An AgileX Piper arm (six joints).
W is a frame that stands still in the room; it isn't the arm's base.
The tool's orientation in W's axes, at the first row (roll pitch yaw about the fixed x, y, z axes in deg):
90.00 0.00 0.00
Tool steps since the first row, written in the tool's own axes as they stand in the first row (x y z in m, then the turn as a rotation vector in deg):
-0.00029 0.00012 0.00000 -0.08 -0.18 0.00
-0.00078 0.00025 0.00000 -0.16 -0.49 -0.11
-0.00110 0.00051 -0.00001 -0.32 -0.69 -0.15
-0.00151 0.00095 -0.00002 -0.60 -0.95 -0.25
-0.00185 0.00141 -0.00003 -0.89 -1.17 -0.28
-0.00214 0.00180 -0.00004 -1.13 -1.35 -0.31
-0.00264 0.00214 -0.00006 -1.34 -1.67 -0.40
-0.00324 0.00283 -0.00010 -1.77 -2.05 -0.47
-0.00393 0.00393 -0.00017 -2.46 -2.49 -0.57
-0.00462 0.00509 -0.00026 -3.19 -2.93 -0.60
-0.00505 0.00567 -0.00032 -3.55 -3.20 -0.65
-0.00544 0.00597 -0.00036 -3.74 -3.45 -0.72
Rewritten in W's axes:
-0.00029 0.00000 0.00012 -0.08 0.00 -0.18
-0.00078 0.00000 0.00025 -0.16 0.11 -0.49
-0.00110 0.00001 0.00051 -0.32 0.15 -0.69
-0.00151 0.00002 0.00095 -0.60 0.25 -0.95
-0.00185 0.00003 0.00141 -0.89 0.28 -1.17
-0.00214 0.00004 0.00180 -1.13 0.31 -1.35
-0.00264 0.00006 0.00214 -1.34 0.40 -1.67
-0.00324 0.00010 0.00283 -1.77 0.47 -2.05
-0.00393 0.00017 0.00393 -2.46 0.57 -2.49
-0.00462 0.00026 0.00509 -3.19 0.60 -2.93
-0.00505 0.00032 0.00567 -3.55 0.65 -3.20
-0.00544 0.00036 0.00597 -3.74 0.72 -3.45

